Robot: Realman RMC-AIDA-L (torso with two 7-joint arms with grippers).
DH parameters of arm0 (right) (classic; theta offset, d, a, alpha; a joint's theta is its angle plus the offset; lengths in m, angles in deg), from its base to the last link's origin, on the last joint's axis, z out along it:
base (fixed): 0 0 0 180
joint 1: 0 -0.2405 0 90
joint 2: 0 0 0 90
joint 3: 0 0.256 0 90
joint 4: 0 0 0 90
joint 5: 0 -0.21 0 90
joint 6: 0 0 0 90
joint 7: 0 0.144 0 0
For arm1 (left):
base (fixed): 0 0 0 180
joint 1: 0 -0.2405 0 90
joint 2: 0 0 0 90
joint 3: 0 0.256 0 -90
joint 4: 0 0 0 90
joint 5: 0 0.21 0 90
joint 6: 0 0 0 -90
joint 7: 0 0.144 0 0
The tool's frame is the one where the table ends.
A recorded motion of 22 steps. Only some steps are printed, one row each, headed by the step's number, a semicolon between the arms.
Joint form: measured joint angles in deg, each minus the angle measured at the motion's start. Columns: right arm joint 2, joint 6, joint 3, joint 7, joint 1, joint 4, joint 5; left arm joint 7, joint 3, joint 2, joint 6, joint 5, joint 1, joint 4.
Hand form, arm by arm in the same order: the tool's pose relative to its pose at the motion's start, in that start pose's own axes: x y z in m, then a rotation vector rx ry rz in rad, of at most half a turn. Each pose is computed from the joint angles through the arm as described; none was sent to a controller.
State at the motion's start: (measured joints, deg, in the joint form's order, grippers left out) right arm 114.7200 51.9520 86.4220 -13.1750 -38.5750 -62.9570 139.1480; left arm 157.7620 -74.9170 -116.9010 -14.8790 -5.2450 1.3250 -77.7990
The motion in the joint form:
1: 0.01 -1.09 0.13 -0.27 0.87 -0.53 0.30; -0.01 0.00 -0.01 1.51 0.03 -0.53 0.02
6: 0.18 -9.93 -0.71 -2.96 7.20 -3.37 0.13; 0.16 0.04 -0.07 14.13 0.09 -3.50 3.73
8: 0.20 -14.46 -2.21 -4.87 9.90 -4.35 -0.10; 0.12 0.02 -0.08 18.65 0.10 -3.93 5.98
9: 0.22 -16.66 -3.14 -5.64 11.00 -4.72 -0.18; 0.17 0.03 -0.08 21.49 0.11 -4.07 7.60
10: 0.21 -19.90 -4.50 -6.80 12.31 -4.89 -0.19; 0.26 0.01 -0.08 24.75 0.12 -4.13 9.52
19: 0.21 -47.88 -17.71 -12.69 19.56 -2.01 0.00; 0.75 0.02 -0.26 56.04 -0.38 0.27 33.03
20: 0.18 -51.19 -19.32 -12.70 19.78 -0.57 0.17; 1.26 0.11 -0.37 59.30 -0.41 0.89 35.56
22: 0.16 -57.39 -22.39 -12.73 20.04 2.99 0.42; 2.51 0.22 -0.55 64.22 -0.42 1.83 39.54
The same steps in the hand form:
1: 0.0010 -0.0033 -0.0011 0.0101 -0.0185 0.0016; 0.0004 -0.0008 -0.0014 -0.0037 0.0184 -0.0038
6: 0.0137 -0.0189 -0.0061 0.0605 -0.1418 0.0092; -0.0073 -0.0109 -0.0085 -0.0219 0.1333 -0.0214
8: 0.0206 -0.0220 -0.0071 0.0833 -0.1921 -0.0130; -0.0116 -0.0147 -0.0096 -0.0278 0.1672 -0.0247
9: 0.0233 -0.0221 -0.0072 0.0926 -0.2149 -0.0259; -0.0148 -0.0171 -0.0101 -0.0316 0.1866 -0.0241
10: 0.0269 -0.0224 -0.0068 0.1081 -0.2454 -0.0478; -0.0182 -0.0197 -0.0106 -0.0362 0.2091 -0.0222
19: 0.0556 -0.0094 0.0006 0.2110 -0.4754 -0.2050; -0.0498 -0.0372 -0.0140 -0.1054 0.3982 0.0164
20: 0.0604 -0.0085 0.0029 0.2221 -0.4929 -0.2183; -0.0526 -0.0376 -0.0154 -0.1145 0.4183 0.0294
22: 0.0730 -0.0086 0.0084 0.2448 -0.5142 -0.2443; -0.0575 -0.0385 -0.0181 -0.1252 0.4468 0.0577

